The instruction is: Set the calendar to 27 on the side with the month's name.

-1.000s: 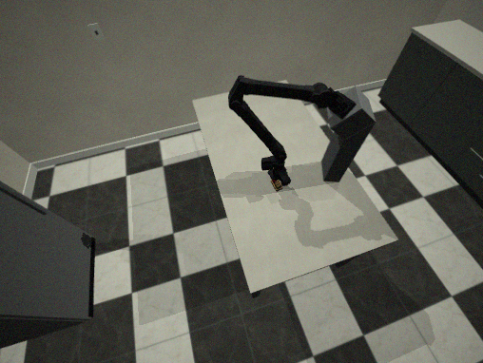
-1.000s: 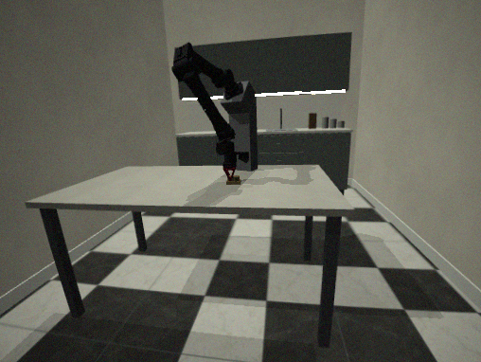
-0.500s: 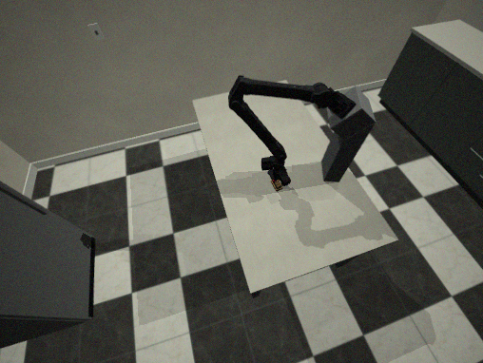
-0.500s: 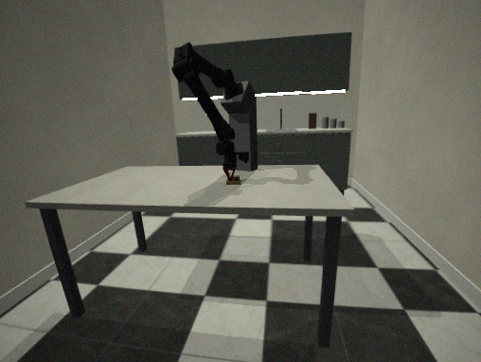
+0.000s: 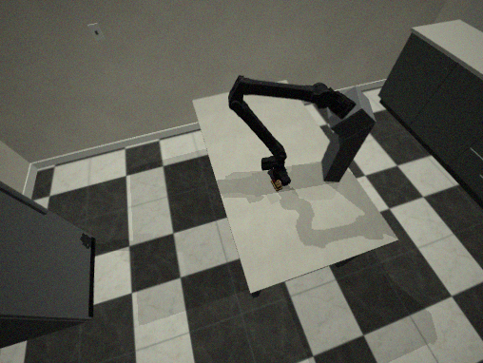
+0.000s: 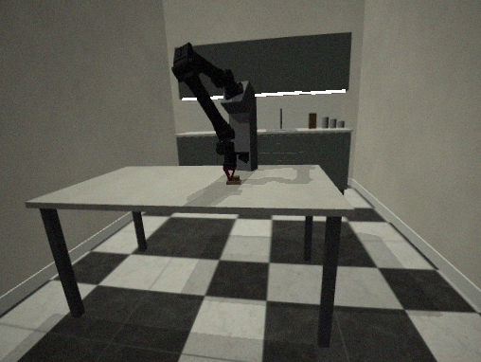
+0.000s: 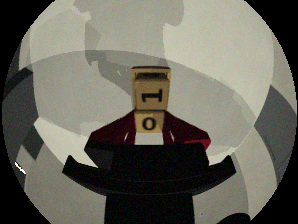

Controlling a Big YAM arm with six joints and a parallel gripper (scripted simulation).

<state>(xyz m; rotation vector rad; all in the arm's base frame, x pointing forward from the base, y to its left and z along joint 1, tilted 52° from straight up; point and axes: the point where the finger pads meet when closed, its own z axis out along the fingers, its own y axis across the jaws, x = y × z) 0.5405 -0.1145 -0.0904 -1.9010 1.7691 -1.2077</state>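
Right now the wooden tray is 20 mm to the left of my hand and 20 mm below it.
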